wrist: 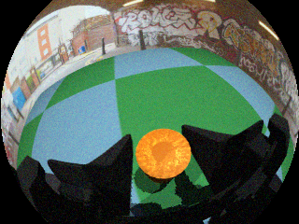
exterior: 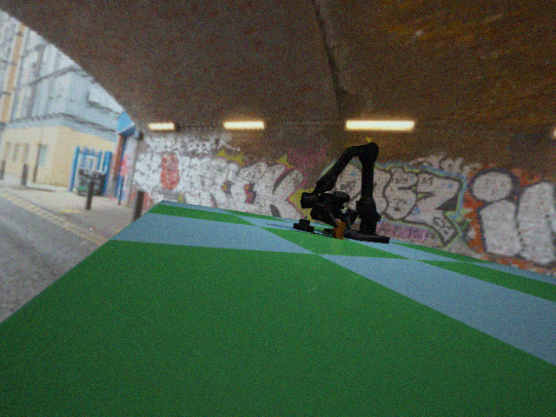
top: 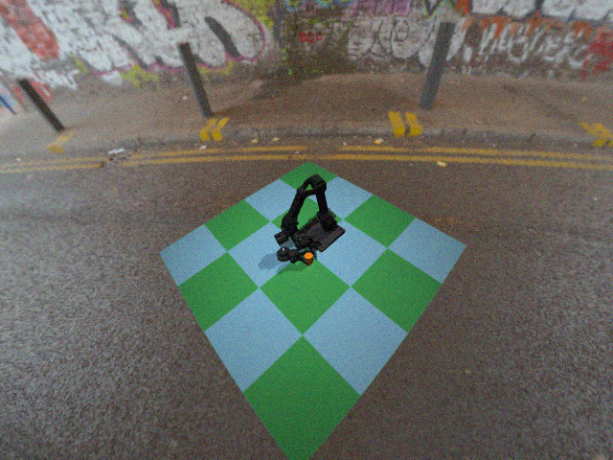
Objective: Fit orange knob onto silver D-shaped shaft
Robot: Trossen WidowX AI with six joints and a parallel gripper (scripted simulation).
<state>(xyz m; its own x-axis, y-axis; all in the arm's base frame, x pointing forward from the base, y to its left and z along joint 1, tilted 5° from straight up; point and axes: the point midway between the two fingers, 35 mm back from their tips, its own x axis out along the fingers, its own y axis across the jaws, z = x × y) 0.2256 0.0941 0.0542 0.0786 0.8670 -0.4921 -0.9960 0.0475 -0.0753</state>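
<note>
Now: gripper tip 3 cm to the left of the orange knob. The rest, counted from my gripper tip: dark round pedestal 15 cm to the right, 8 cm ahead, 1 cm below.
</note>
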